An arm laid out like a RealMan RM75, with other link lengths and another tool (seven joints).
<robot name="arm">
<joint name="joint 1" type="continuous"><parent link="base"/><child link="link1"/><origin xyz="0 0 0.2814" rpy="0 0 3.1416"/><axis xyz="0 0 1"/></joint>
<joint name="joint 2" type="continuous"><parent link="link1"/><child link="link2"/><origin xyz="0 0 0" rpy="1.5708 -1.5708 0"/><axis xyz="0 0 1"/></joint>
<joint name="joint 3" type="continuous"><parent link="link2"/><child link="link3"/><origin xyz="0.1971 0 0" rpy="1.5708 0 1.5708"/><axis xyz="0 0 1"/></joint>
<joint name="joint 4" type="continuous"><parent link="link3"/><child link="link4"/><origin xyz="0 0 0" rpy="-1.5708 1.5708 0"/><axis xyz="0 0 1"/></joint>
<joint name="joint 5" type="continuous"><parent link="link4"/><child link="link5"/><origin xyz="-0.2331 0 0" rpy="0 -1.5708 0"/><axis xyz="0 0 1"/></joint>
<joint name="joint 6" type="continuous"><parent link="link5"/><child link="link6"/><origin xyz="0 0 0" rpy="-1.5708 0 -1.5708"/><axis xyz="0 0 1"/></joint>
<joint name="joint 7" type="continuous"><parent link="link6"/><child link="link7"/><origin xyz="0 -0.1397 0" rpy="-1.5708 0 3.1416"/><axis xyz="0 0 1"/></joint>
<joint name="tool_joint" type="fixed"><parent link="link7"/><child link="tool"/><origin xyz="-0.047 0.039 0.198" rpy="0 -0.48 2.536"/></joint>
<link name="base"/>
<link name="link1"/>
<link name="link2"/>
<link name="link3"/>
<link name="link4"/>
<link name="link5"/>
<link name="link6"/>
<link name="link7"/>
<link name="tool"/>
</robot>
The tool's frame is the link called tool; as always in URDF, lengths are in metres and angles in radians. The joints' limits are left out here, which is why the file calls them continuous.
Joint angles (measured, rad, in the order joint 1, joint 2, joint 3, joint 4, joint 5, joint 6, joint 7), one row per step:
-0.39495 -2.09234 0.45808 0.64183 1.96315 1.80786 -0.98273
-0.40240 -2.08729 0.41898 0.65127 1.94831 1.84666 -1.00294
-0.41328 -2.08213 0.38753 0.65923 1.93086 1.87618 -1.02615
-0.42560 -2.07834 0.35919 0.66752 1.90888 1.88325 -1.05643
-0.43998 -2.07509 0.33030 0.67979 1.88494 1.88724 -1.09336
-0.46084 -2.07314 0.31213 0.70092 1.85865 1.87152 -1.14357
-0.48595 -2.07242 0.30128 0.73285 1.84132 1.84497 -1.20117
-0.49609 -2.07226 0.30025 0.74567 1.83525 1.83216 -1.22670
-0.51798 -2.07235 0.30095 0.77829 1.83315 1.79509 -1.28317
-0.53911 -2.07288 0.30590 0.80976 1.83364 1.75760 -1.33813
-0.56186 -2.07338 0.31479 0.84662 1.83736 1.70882 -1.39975
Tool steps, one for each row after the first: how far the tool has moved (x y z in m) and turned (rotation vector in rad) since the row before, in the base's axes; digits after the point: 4 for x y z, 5 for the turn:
0.0074 0.0014 0.0184 0.02011 -0.03905 -0.00675
0.0074 0.0024 0.0165 0.01755 -0.03486 -0.00672
0.0039 0.0077 0.0161 0.02366 -0.03018 0.00981
0.0040 0.0086 0.0174 0.02420 -0.03143 0.01159
0.0038 0.0133 0.0161 0.02135 -0.02370 0.01935
0.0038 0.0150 0.0134 0.01431 -0.01117 0.02213
0.0016 0.0061 0.0044 0.00214 -0.00429 0.01024
0.0009 0.0147 0.0070 0.00190 0.00214 0.03013
0.0014 0.0139 0.0057 -0.00036 0.00275 0.02897
0.0005 0.0165 0.0066 0.00301 0.00628 0.03724

